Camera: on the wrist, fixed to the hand. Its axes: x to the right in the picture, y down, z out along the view.
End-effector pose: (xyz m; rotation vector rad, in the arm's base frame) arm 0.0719 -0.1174 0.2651 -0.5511 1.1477 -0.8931
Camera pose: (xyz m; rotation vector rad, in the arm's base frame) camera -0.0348 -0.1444 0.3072 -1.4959 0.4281 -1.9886
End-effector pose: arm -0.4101 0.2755 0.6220 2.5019 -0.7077 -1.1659
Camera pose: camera -0.3282 0.3562 0.6478 -2.1899 -1.0865 1.3296
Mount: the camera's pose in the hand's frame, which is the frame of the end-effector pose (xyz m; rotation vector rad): -0.0151 -0.0812 -0.0841 -0.0074 -0.1816 -1.4565
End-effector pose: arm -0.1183 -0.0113 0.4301 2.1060 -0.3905 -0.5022
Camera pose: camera -0.0832 0.0990 0.4076 2.0227 1.1588 -1.4709
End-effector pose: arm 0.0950 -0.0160 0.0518 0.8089 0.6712 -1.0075
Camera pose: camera 0.0050 0.0365 -0.0033 0.0805 1.1106 -2.3322
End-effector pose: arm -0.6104 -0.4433 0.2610 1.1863 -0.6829 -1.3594
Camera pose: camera -0.5654 -0.3941 0.1638 1.6133 0.2320 -2.6486
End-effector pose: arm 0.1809 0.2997 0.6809 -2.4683 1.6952 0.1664
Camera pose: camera 0.2522 0.3272 0.7706 -2.8415 -0.3857 0.1846
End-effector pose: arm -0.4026 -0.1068 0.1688 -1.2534 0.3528 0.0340
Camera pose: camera -0.4197 -0.2087 0.2256 -1.2538 -0.7650 -1.0791
